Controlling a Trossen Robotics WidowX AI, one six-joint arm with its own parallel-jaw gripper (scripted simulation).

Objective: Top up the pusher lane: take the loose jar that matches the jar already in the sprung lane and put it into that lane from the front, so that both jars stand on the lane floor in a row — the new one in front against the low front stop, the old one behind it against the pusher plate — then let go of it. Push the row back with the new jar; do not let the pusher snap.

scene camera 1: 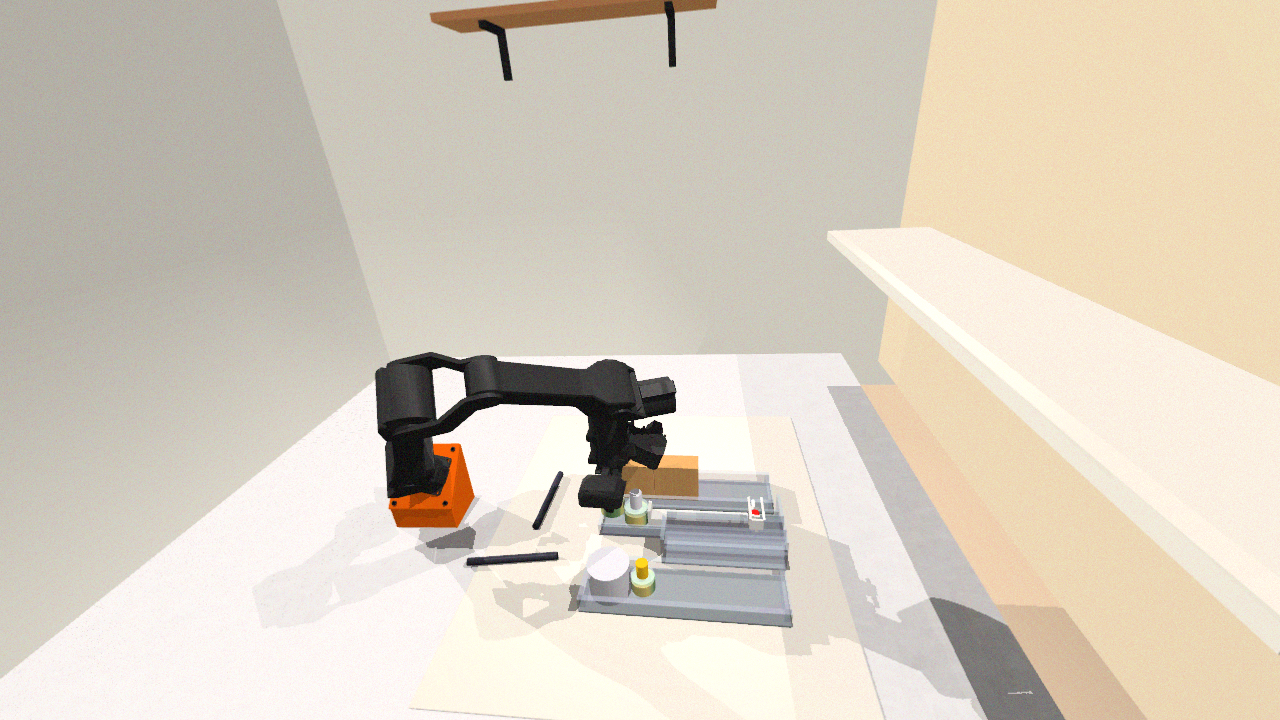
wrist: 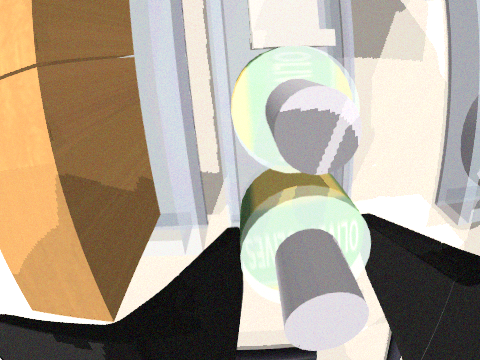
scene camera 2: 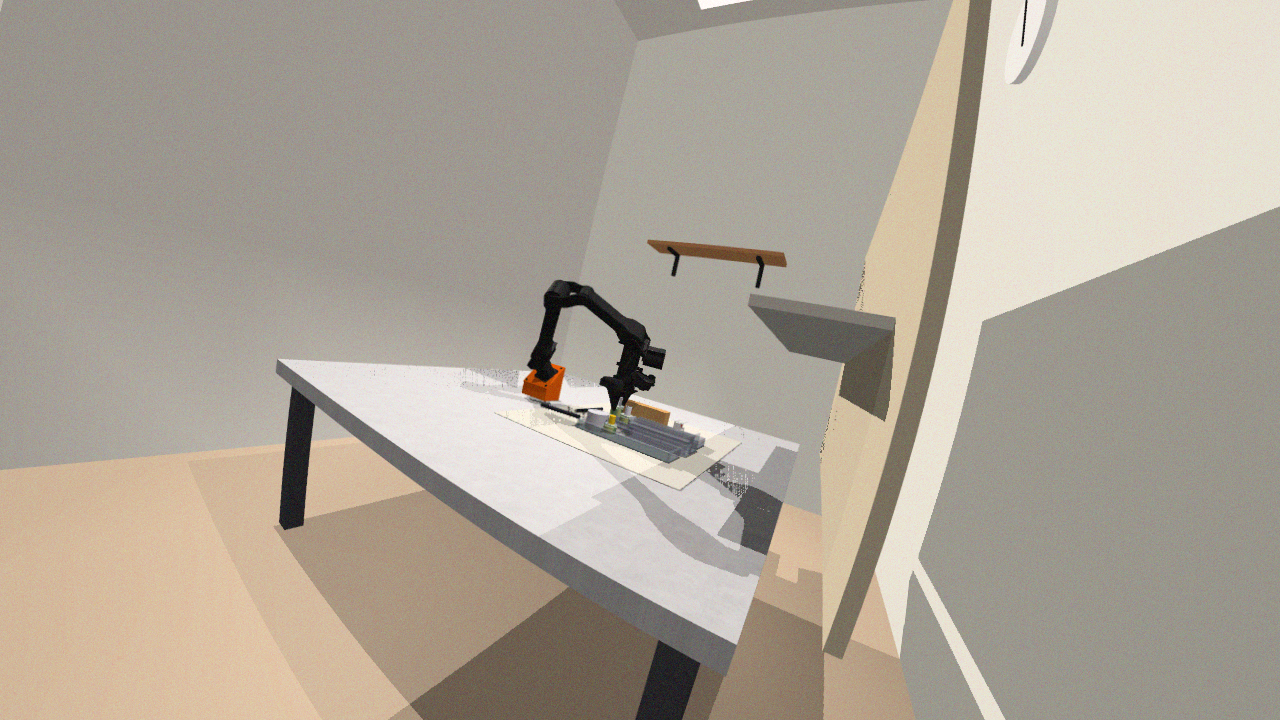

I see my gripper (scene camera 1: 612, 502).
My gripper shows as well in the wrist view (wrist: 300, 233) and in scene camera 2 (scene camera 2: 616, 409).
